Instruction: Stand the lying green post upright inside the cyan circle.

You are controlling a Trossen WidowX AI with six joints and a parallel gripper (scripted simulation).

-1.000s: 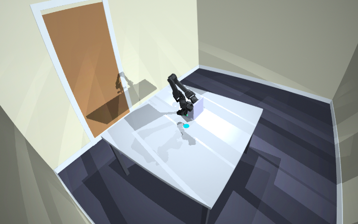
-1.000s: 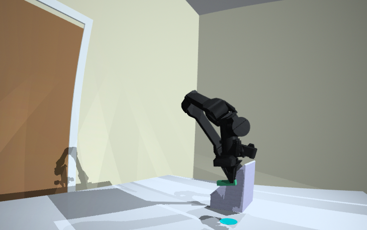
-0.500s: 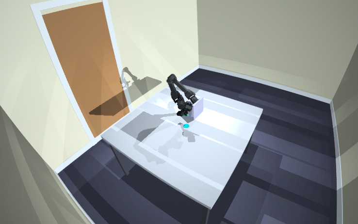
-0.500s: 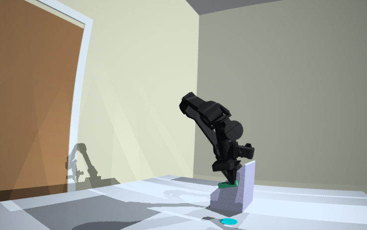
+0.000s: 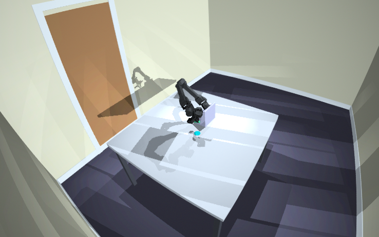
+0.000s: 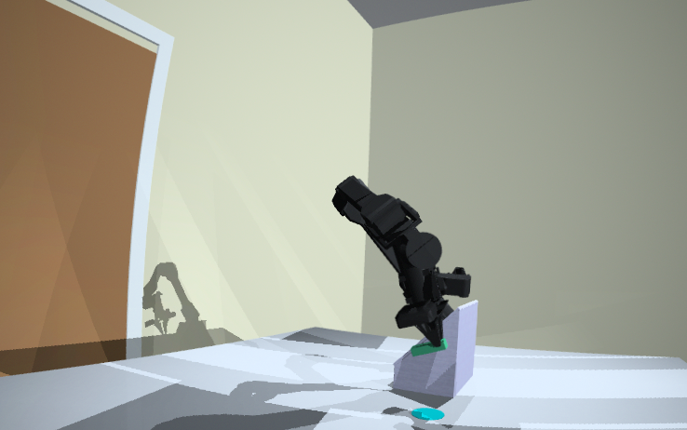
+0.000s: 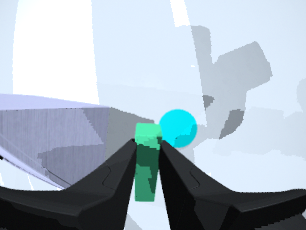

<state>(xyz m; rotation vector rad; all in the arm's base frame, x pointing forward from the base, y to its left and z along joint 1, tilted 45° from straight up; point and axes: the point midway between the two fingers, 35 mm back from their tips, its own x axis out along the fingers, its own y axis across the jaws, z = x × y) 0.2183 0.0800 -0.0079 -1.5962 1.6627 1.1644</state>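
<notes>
The cyan circle lies 2 cm ahead of my gripper tip and 13 cm below it. Round my gripper tip: green post: 2 cm to the right, 1 cm below.
</notes>
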